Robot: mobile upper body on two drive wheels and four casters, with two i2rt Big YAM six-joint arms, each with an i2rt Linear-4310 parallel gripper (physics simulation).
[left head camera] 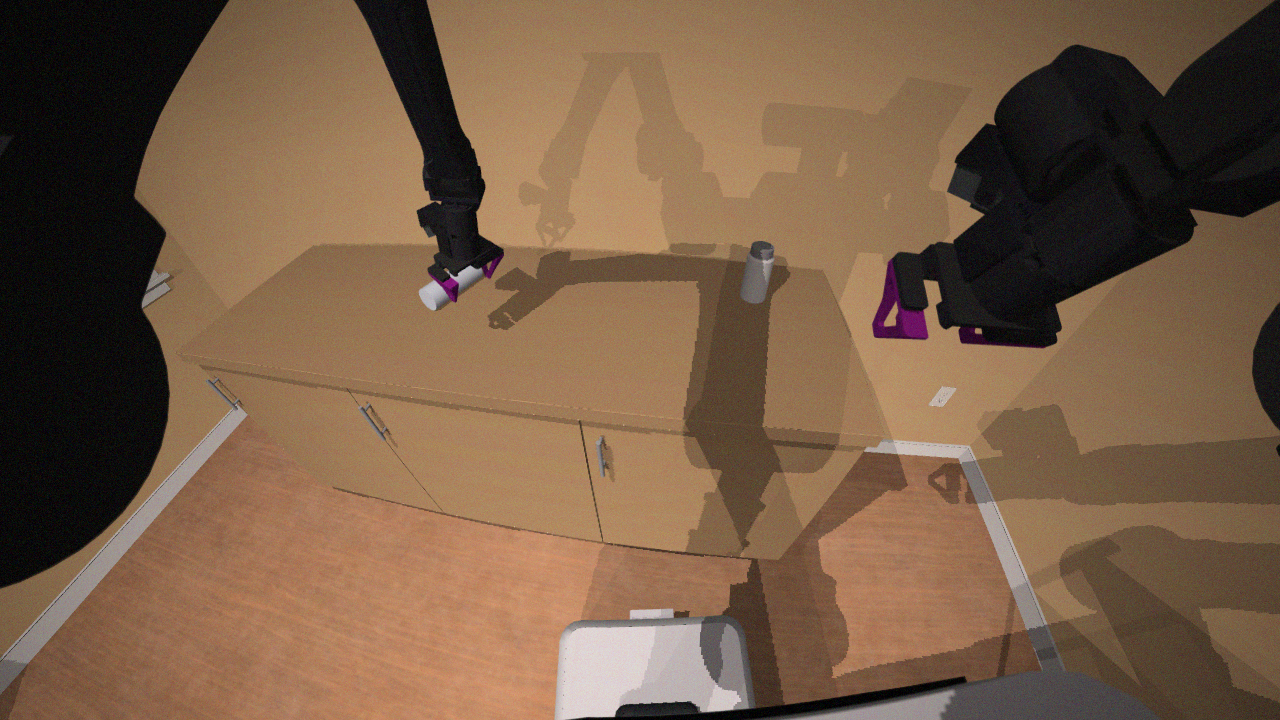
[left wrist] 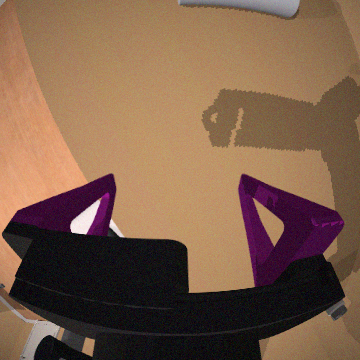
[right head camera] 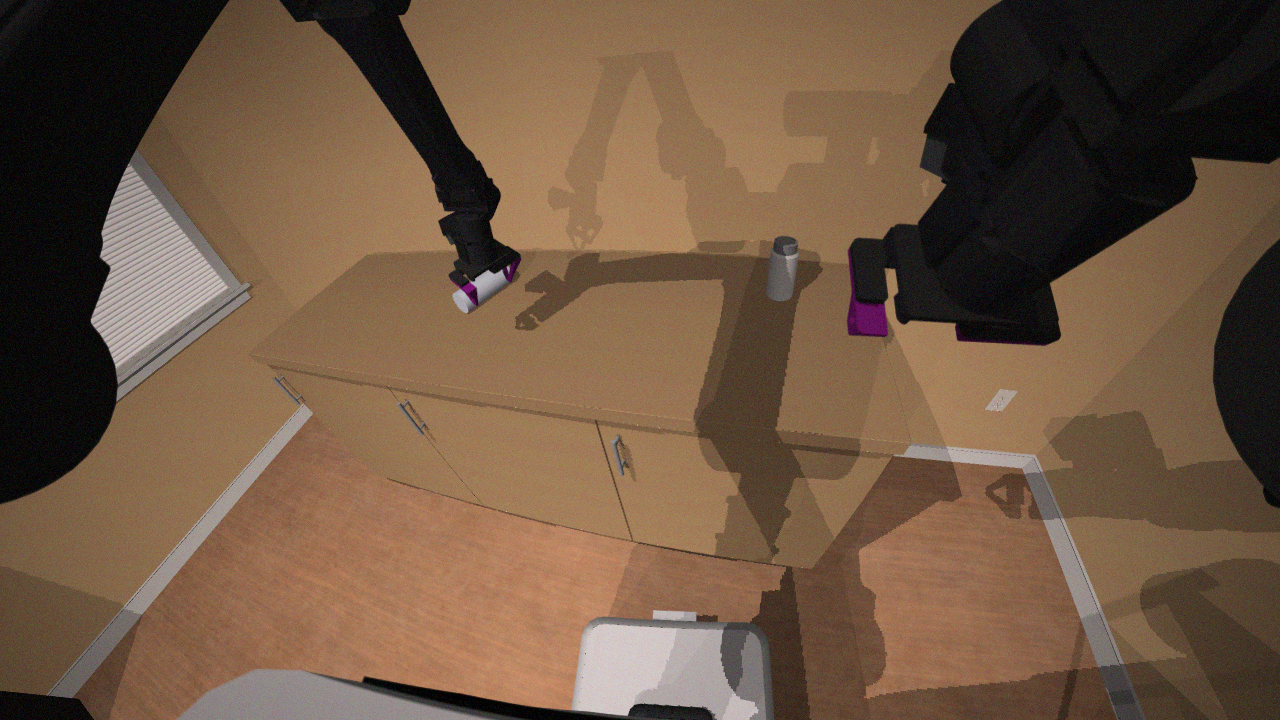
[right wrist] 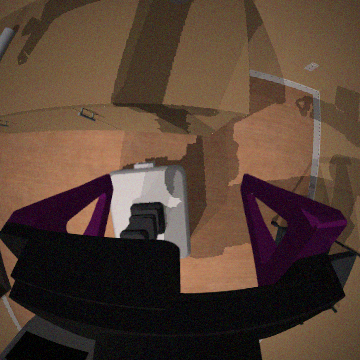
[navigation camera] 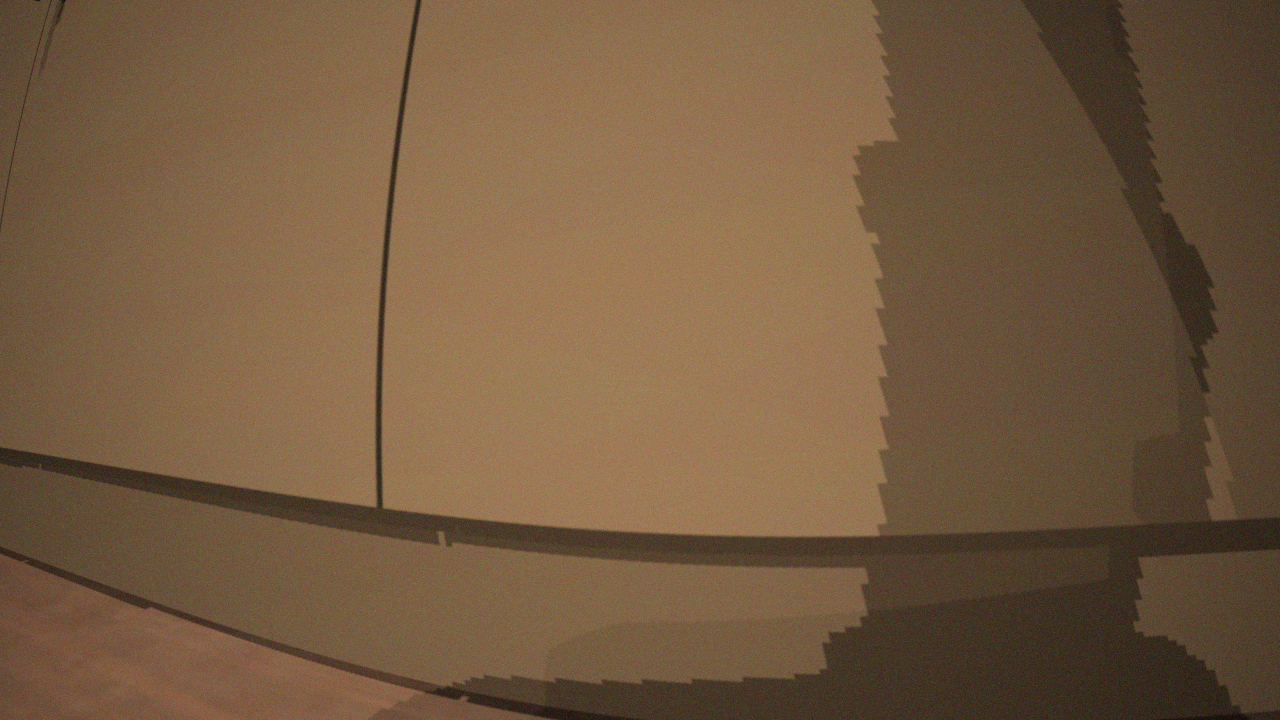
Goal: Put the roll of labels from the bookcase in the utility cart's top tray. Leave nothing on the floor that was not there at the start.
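Frame: origin at the left arm's base, x ahead, y left, z up, level; millimetres.
Where they show: left gripper, fingertip midpoint: [left head camera: 471,288] [left wrist: 176,180] [right head camera: 492,292]; right gripper, fingertip midpoint: [left head camera: 918,333] [right head camera: 904,330] [right wrist: 176,180].
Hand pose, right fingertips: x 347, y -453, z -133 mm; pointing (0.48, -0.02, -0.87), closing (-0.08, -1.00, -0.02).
Note:
Things, the pixels of their top centre, and the offset from my right fingertips.
- plain white cylinder, top centre: [left head camera: 448,272] [right head camera: 479,277] dy +750, dx +625, dz -302 mm
- grey bottle, top centre: [right head camera: 786,241] [left head camera: 763,246] [left wrist: 340,315] dy -44, dx +577, dz -219 mm
A plain white cylinder [left head camera: 434,297] [right head camera: 462,301] [left wrist: 245,6] [right wrist: 5,42] lies on its side on a long low wooden cabinet [left head camera: 537,358] [right head camera: 554,358]. I cannot tell whether it is the roll of labels. My left gripper [left head camera: 472,284] [right head camera: 493,288] [left wrist: 176,180] is open over the cabinet top and overlaps the cylinder in the head views. In the left wrist view the cylinder lies beyond the fingertips, with nothing between them. My right gripper [left head camera: 948,340] [right head camera: 935,336] [right wrist: 176,180] is open and empty, held high at the right. No bookcase or utility cart can be made out.
A grey bottle [left head camera: 757,275] [right head camera: 782,270] stands upright toward the cabinet's right end. The cabinet's doors [navigation camera: 626,268] fill much of the navigation view. My white base [left head camera: 608,662] [right head camera: 626,662] [right wrist: 127,187] is in front of the cabinet. Walls stand behind and at both sides.

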